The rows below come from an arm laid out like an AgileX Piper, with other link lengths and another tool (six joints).
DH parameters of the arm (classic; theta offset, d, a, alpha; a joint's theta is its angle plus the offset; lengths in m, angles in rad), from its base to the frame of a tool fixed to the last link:
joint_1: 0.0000 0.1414 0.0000 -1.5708
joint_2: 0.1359 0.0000 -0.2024 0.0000
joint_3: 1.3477 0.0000 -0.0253 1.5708
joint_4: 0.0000 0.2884 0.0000 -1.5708
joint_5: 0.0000 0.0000 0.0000 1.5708
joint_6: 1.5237 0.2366 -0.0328 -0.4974
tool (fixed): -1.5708 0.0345 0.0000 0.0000
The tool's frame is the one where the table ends.
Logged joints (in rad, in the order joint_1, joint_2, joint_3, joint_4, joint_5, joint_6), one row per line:
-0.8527 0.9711 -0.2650 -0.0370 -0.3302 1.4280
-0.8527 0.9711 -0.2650 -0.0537 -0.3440 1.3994
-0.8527 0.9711 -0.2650 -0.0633 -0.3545 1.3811
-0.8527 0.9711 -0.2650 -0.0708 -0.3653 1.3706
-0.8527 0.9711 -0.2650 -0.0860 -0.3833 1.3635
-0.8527 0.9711 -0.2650 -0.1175 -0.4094 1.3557
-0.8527 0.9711 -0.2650 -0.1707 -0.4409 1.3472
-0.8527 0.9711 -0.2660 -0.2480 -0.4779 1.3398
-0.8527 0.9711 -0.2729 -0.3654 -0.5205 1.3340
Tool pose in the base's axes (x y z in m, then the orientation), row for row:
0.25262 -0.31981 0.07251 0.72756 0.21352 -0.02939 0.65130
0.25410 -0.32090 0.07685 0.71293 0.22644 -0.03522 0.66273
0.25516 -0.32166 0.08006 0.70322 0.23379 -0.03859 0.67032
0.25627 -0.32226 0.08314 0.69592 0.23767 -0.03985 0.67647
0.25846 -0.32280 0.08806 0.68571 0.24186 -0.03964 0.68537
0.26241 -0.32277 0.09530 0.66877 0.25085 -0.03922 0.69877
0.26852 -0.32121 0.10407 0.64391 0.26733 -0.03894 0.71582
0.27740 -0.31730 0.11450 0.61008 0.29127 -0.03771 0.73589
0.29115 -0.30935 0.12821 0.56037 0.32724 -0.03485 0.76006
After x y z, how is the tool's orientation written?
As a quaternion, x y z w.
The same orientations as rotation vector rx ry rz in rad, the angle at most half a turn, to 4 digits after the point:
1.6520 0.4848 -0.0667
1.6115 0.5118 -0.0796
1.5848 0.5269 -0.0870
1.5645 0.5343 -0.0896
1.5362 0.5418 -0.0888
1.4904 0.5591 -0.0874
1.4256 0.5919 -0.0862
1.3404 0.6399 -0.0829
1.2200 0.7124 -0.0759

